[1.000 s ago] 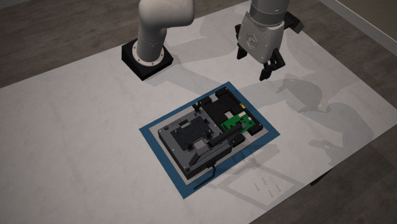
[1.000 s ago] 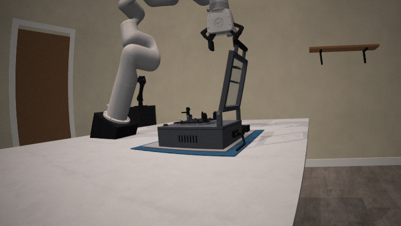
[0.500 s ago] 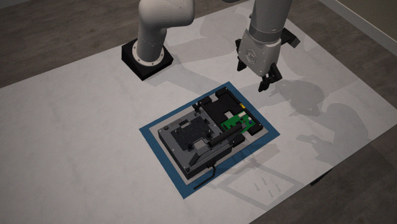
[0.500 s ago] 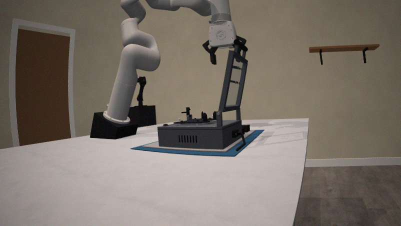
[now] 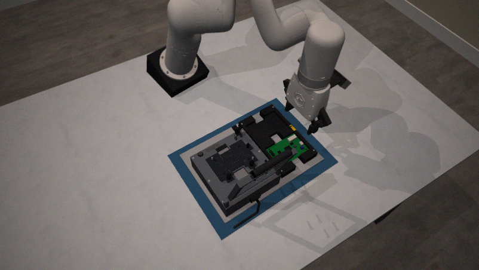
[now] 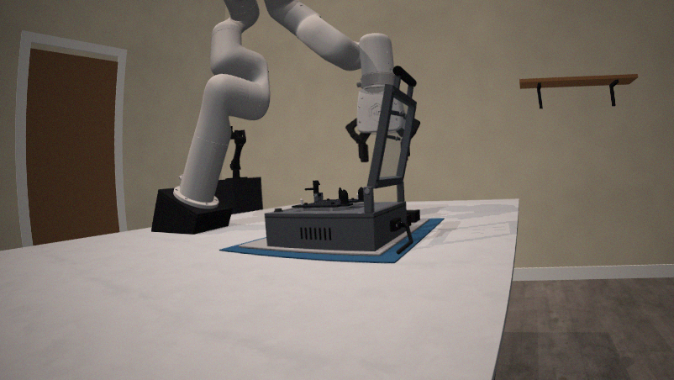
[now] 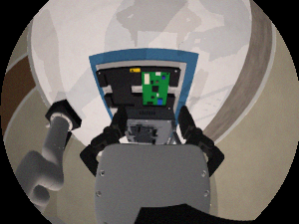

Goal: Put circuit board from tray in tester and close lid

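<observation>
Now: hand 130 mm above the green circuit board, 30 mm to the left of it and 10 mm short of it. From my hand the other things lie so: lid 180 mm to the right, 130 mm ahead, 40 mm above; pin plate 200 mm to the right, 70 mm below, 10 mm ahead; tester 160 mm to the right, 30 mm below, 30 mm ahead.
</observation>
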